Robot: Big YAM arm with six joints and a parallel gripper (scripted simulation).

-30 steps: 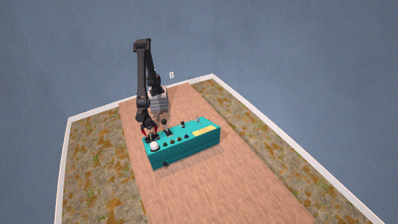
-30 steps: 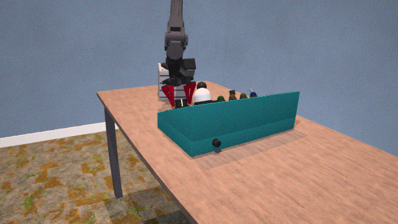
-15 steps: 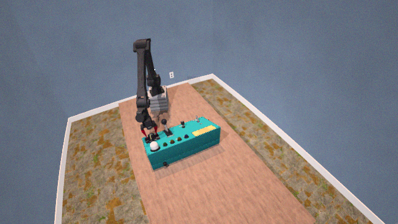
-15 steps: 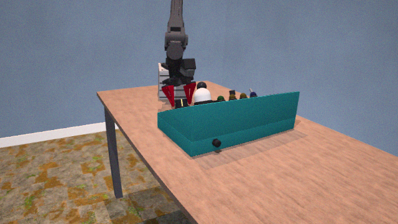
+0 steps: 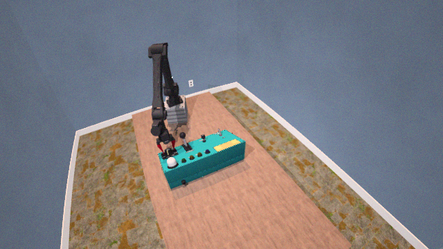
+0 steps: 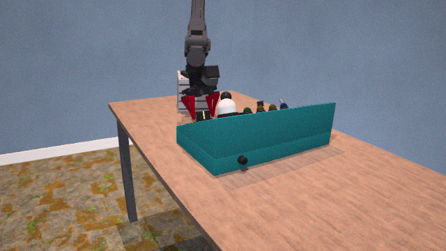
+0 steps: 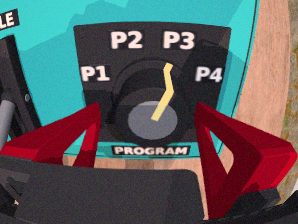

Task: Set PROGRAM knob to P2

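The black-ball lever is 120 mm to the left of my hand, 20 mm above it and 10 mm behind it. Round my hand: teal console 170 mm to the left, 50 mm ahead, 20 mm below; then mode knob 240 mm to the left, 20 mm ahead, 10 mm above; then toggle 360 mm to the left, 20 mm ahead.
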